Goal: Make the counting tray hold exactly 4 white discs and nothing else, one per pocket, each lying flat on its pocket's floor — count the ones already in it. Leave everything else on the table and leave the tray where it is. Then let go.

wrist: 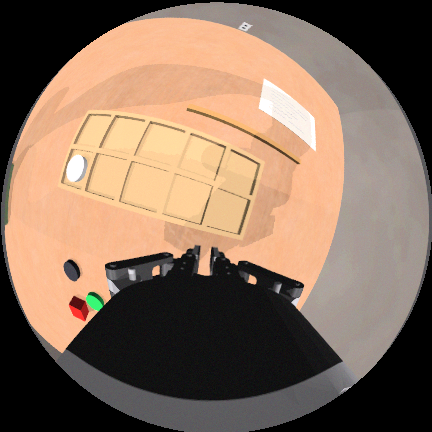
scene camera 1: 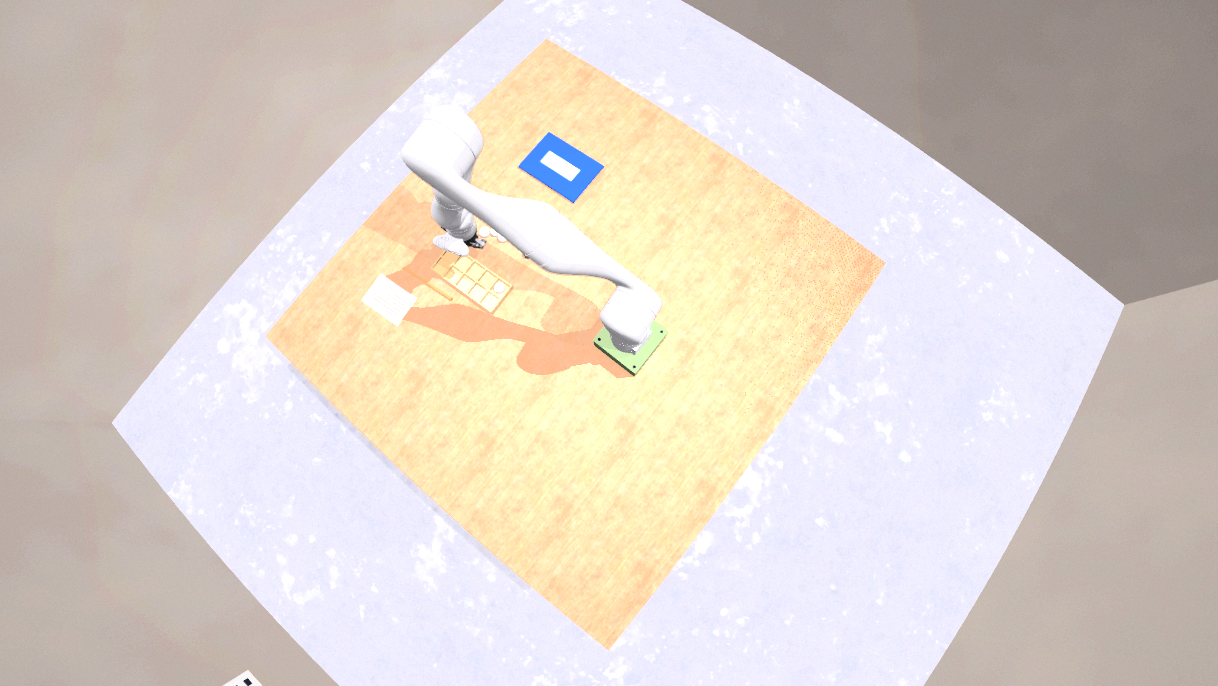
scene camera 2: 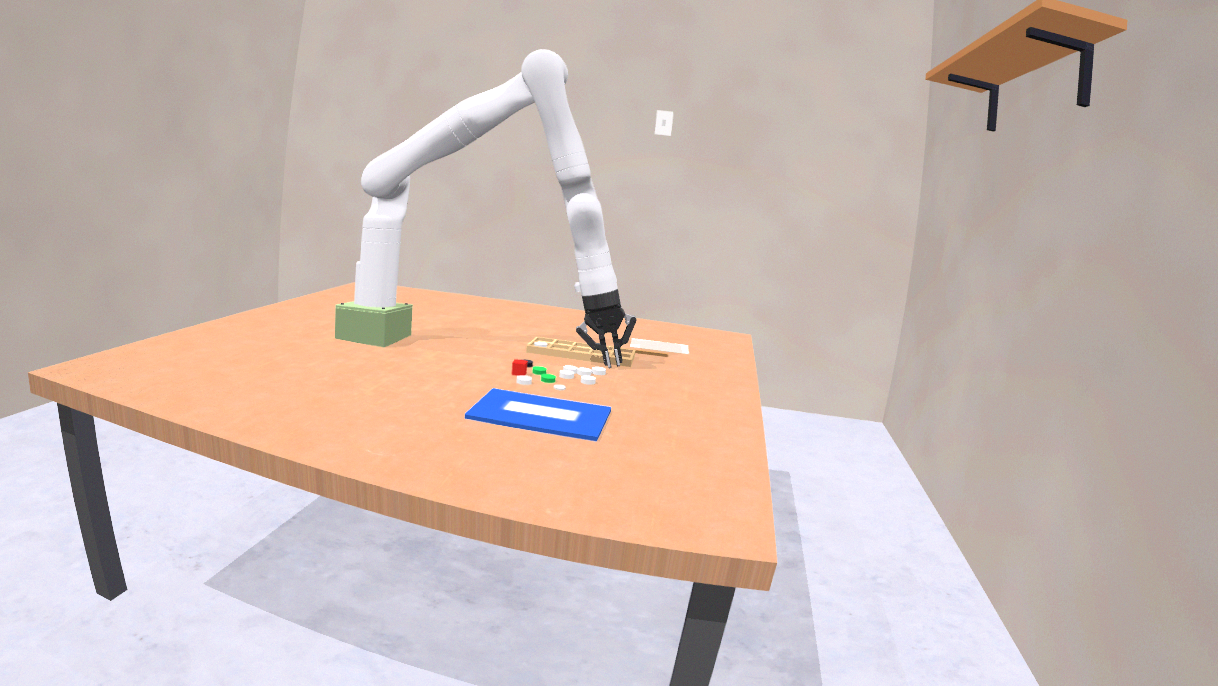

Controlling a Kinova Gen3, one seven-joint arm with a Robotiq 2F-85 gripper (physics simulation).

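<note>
The tan counting tray (scene camera 1: pixel 503 299) (scene camera 2: pixel 562 351) (wrist: pixel 150 214) has two rows of pockets. One white disc (scene camera 1: pixel 499 288) (scene camera 2: pixel 541 344) (wrist: pixel 76 168) lies in an end pocket; the other pockets look empty in the wrist view. Several loose white discs lie on the table in scene camera 2, among them one disc (scene camera 2: pixel 599 370) just left of the fingertips, another disc (scene camera 2: pixel 588 380) and a disc (scene camera 2: pixel 524 380) further left. My gripper (scene camera 2: pixel 613 361) (wrist: pixel 204 253) is shut to a narrow gap, low beside the tray's right end, with no disc visible between the fingertips. The palm hides the nearby discs in the wrist view.
Two green discs (scene camera 2: pixel 539 370) (scene camera 2: pixel 548 378), a red cube (scene camera 2: pixel 519 367) (wrist: pixel 78 308) and a dark disc (scene camera 2: pixel 528 363) (wrist: pixel 72 270) lie left of the white discs. A blue board (scene camera 2: pixel 477 412) lies nearer scene camera 2. Beyond the tray are a thin stick (wrist: pixel 240 128) and a paper sheet (scene camera 1: pixel 388 299) (wrist: pixel 287 115).
</note>
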